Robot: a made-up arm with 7 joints.
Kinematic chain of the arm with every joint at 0, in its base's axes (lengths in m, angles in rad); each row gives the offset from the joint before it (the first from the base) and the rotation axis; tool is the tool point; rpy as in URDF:
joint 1: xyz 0 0 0.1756 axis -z
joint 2: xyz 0 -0.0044 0.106 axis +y
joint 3: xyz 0 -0.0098 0.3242 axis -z
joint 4: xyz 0 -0.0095 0.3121 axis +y
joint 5: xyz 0 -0.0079 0.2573 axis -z
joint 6: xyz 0 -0.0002 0.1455 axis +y
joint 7: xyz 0 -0.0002 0.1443 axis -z
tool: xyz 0 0 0 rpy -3.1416 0 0
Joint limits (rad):
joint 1: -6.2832..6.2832
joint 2: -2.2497..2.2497
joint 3: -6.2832..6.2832
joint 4: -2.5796..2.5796
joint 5: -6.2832..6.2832
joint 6: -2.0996..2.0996
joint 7: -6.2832..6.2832
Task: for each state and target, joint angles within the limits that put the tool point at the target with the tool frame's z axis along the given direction. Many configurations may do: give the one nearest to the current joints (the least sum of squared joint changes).
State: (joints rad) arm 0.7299 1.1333 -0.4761 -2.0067 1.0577 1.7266 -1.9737
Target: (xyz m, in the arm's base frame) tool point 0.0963 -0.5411 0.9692 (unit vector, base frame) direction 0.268 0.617 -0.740
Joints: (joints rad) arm 1.0636 1.2301 -0.1745 -1.5901 0.5862 0.8859 -1.9737
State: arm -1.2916 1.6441 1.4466 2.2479 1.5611 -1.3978 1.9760
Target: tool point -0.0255 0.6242 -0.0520 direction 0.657 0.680 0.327
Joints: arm -1.9440 1.6232 0.8508 1.5093 1.9704 -2.0259 1.9760
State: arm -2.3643 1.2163 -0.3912 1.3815 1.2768 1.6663 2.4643
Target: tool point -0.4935 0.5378 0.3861 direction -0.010 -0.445 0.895
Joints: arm -1.9736 0.7774 -0.8273 1.6415 1.1917 1.0364 2.4643
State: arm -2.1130 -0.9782 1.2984 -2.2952 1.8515 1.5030 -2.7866
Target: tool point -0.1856 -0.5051 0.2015 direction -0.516 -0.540 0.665
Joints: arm -1.7112 -1.2519 1.2028 -1.8667 2.4015 1.7388 -2.7866
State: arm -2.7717 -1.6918 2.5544 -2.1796 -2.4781 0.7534 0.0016
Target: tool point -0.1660 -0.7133 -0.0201 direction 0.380 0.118 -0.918
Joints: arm -1.9719 -2.2497 1.7107 -1.3170 -2.4181 1.2452 0.0016
